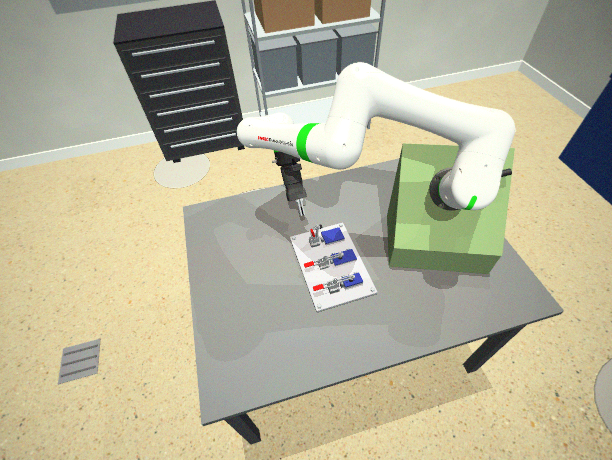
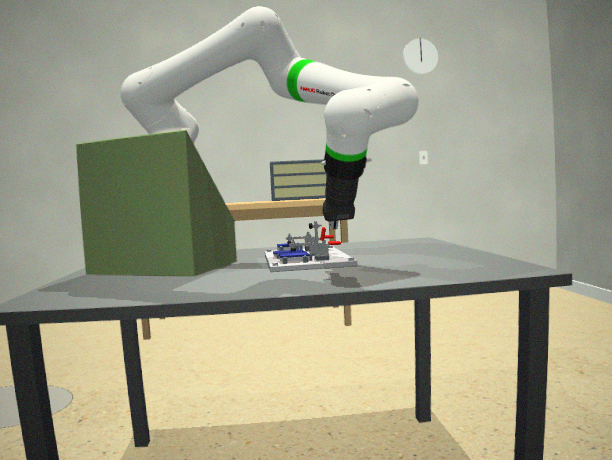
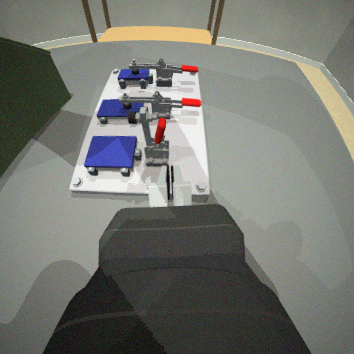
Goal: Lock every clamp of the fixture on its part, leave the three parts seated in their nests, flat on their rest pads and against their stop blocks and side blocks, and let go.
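Places are measured from the arm's base along level axes (x ahead, y left, z up), in millimetres.
Pixels of known places: gripper, fingertip midpoint: (image 1: 302,215) (image 2: 333,226) (image 3: 169,175); arm's base, origin of the base link: (image 2: 154,174).
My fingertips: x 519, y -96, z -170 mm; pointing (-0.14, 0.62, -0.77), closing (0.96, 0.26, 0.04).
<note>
For each thing: its top centre in the pictures, then the offset to it from my fingertips. "spot": a spot on its surface instead. Level surfaces: height alone.
- red handle, middle of its top: (image 3: 161,120) (image 2: 323,227) (image 1: 311,229) dz -6, dx -29, dy +75 mm
- middle part, middle of its top: (image 3: 120,106) (image 2: 288,251) (image 1: 343,256) dz -80, dx -142, dy +164 mm
- far part, middle of its top: (image 3: 133,72) (image 1: 352,279) dz -70, dx -155, dy +274 mm
- middle handle, surface spot: (image 3: 191,102) (image 1: 308,262) spot: dz -60, dx -2, dy +187 mm
- far handle, surface spot: (image 3: 190,69) (image 1: 316,285) spot: dz -52, dx -22, dy +293 mm
- grey table, its level: dz -111 mm
The white fixture plate (image 1: 345,298) (image 3: 112,183) bears three blue parts. The part (image 1: 333,235) (image 3: 111,151) nearest my gripper looks flat in its nest; its clamp is open, red handle (image 1: 313,233) (image 2: 323,233) (image 3: 160,131) upright and black-tipped arm raised off the part. The middle part (image 1: 350,256) (image 3: 106,109) and far part (image 1: 356,282) (image 3: 125,75) lie under lowered clamp arms, with the middle handle (image 1: 309,264) (image 3: 191,102) and far handle (image 1: 318,287) (image 3: 190,69) lying flat outward. Exact block contact is too small to tell. My gripper (image 1: 301,215) (image 2: 334,226) (image 3: 169,175) is shut, empty, beyond the open clamp, above the plate's end.
The fixture stands on the grey table (image 1: 265,360) (image 2: 450,260). The green robot pedestal (image 1: 445,260) (image 2: 135,210) stands on the blue parts' side of the plate. Two lowered clamps rise from the plate beyond the open one. Bolts sit at the plate's corners.
</note>
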